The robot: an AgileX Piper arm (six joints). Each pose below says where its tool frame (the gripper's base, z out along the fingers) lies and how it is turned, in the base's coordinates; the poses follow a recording.
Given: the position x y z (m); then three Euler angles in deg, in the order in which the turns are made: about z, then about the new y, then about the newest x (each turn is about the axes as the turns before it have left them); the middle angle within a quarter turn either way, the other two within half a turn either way.
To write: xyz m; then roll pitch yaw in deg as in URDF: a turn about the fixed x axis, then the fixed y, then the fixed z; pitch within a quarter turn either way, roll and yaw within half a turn. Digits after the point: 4 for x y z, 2 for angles.
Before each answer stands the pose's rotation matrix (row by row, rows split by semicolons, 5 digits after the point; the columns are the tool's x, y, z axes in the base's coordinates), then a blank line. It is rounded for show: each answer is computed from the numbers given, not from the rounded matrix.
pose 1, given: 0.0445, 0.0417, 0.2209, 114.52, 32.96, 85.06
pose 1, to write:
-0.34822 -0.30330 0.88699; 0.76338 0.45741 0.45609; -0.54405 0.83593 0.07225

0.0445, 0.0417, 0.2209, 85.06, 32.96, 114.52
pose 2, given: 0.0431, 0.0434, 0.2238, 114.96, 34.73, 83.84
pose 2, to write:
-0.34681 -0.33630 0.87557; 0.74509 0.46824 0.47497; -0.56971 0.81710 0.08819

0.0431, 0.0434, 0.2238, 83.84, 34.73, 114.96
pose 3, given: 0.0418, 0.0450, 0.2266, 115.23, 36.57, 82.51
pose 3, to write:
-0.34234 -0.36971 0.86378; 0.72651 0.47880 0.49287; -0.59580 0.79628 0.10469

0.0418, 0.0450, 0.2266, 82.51, 36.57, 115.23
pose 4, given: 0.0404, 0.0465, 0.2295, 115.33, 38.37, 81.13
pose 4, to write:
-0.33543 -0.40176 0.85210; 0.70864 0.48838 0.50923; -0.62074 0.77464 0.12089

0.0404, 0.0465, 0.2295, 81.13, 38.37, 115.33
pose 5, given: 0.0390, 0.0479, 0.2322, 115.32, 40.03, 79.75
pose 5, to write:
-0.32747 -0.43153 0.84056; 0.69215 0.49602 0.52430; -0.64319 0.75349 0.13625

0.0390, 0.0479, 0.2322, 79.75, 40.03, 115.32
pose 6, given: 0.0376, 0.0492, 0.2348, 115.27, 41.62, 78.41
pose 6, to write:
-0.31912 -0.45943 0.82890; 0.67603 0.50262 0.53885; -0.66419 0.73232 0.15019

0.0376, 0.0492, 0.2348, 78.41, 41.62, 115.27
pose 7, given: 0.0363, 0.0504, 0.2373, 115.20, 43.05, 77.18
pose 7, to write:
-0.31114 -0.48418 0.81778; 0.66121 0.50779 0.55222; -0.68264 0.71254 0.16215

0.0363, 0.0504, 0.2373, 77.18, 43.05, 115.20
